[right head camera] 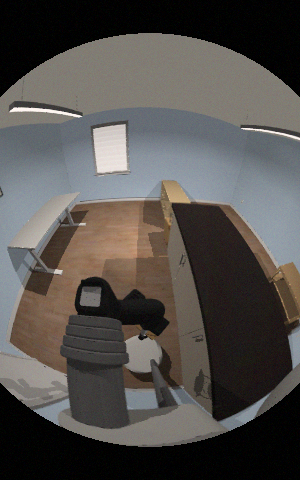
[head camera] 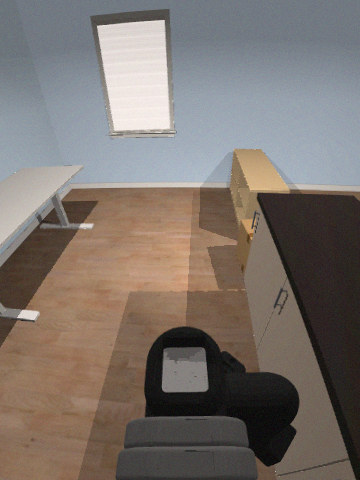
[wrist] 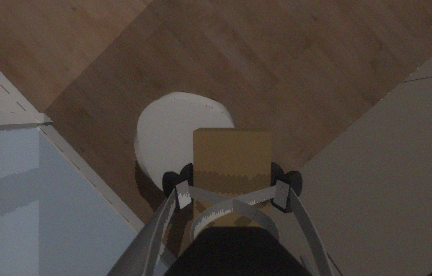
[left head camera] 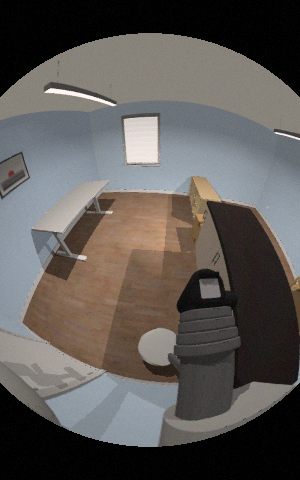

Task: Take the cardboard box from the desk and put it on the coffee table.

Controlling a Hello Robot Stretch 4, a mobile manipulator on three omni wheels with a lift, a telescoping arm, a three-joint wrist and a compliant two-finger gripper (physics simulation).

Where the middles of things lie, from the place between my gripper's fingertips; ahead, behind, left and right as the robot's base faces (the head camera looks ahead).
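The small cardboard box (wrist: 232, 162) is above my hand by 2 cm.
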